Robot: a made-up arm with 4 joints.
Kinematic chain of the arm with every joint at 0, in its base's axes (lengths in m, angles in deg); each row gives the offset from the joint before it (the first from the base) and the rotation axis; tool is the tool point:
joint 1: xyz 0 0 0.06 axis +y
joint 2: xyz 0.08 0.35 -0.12 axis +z
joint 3: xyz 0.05 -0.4 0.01 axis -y
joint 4: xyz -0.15 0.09 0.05 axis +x
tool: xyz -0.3 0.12 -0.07
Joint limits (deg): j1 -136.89..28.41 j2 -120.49..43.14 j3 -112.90..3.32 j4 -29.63..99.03
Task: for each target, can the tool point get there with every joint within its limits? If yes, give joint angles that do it. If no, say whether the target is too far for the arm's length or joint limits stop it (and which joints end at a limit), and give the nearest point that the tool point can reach.
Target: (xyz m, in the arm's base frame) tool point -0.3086 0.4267 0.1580
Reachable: yes | joints -46.47 -65.97 -55.76 31.07
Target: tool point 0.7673 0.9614 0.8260
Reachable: no: too far | nearest point 0.4183 0.4275 0.4776 | short by 0.727 m
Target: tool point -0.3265 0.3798 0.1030
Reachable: yes | joints -32.75 -42.18 -50.15 -7.68
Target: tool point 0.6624 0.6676 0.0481
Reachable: no: joint limits stop it (at a limit: joint 2, joint 3) | nearest point 0.5725 0.4366 0.0497 | short by 0.248 m
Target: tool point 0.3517 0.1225 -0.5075
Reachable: no: joint limits stop it (at a limit: joint 3, joint 4) | nearest point 0.2172 0.1989 -0.2905 | short by 0.266 m
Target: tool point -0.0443 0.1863 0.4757
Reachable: yes | joints -41.09 25.56 -99.68 -17.51
